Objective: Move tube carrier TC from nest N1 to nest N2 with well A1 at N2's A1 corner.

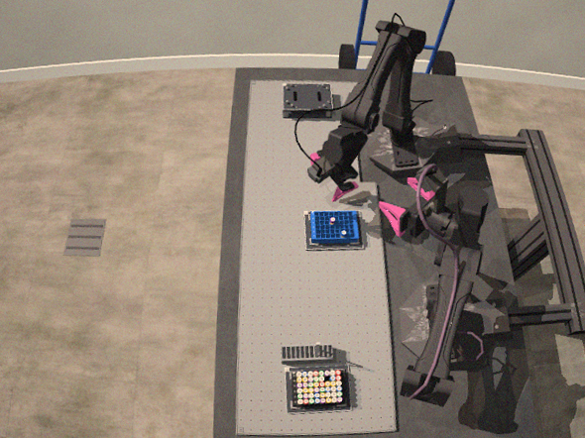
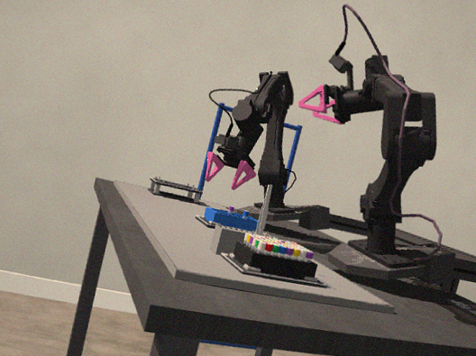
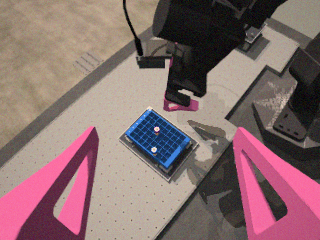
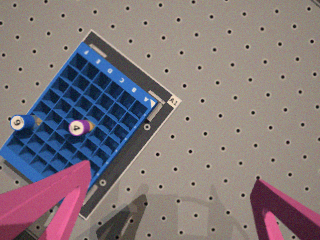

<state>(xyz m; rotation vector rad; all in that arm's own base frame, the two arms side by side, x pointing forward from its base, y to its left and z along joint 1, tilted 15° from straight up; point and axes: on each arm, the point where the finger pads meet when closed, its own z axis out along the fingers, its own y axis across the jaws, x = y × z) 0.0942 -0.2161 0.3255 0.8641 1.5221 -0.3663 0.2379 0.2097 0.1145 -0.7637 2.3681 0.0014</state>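
The blue tube carrier TC lies 8 cm to the left of my right hand, 8 cm below it and 2 cm behind it. From my right hand the other things lie so: holder H1: 43 cm to the left, 9 cm below, 8 cm ahead; corner label A1: 45 cm to the right, 8 cm ahead, 6 cm below.
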